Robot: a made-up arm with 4 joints.
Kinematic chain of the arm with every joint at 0, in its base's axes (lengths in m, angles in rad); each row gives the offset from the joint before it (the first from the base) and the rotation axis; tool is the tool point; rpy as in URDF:
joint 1: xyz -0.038 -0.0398 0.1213 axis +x
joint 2: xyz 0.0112 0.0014 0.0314 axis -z
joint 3: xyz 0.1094 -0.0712 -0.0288 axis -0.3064 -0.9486 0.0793
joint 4: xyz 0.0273 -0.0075 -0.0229 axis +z
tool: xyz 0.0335 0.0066 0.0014 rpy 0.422 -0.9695 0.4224
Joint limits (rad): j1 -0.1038..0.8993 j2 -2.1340..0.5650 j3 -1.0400..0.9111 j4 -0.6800..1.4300
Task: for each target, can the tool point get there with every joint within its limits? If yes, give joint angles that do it. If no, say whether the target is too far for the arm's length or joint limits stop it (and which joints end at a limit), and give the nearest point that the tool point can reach.
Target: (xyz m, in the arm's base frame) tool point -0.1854 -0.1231 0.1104
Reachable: no: joint limits stop it (at a limit: joint 1, joint 2, joint 3, joint 4) | nearest point 0.0293 -0.1775 0.0739 | short by 0.225 m
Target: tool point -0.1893 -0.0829 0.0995
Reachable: no: joint limits stop it (at a limit: joint 1, joint 2, joint 3, joint 4) | nearest point -0.0547 0.0731 0.0860 | short by 0.206 m
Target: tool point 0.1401 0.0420 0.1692
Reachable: yes | joints 0.7208 -0.9626 0.0145 -0.3663
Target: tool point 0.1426 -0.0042 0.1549
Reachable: yes | joints 0.7447 -0.5986 0.4010 0.5124
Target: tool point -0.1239 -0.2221 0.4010
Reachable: no: too far | nearest point 0.0627 -0.1948 0.1759 | short by 0.294 m
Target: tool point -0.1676 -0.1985 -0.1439
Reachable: no: too far | nearest point 0.0293 -0.1146 -0.0037 | short by 0.256 m
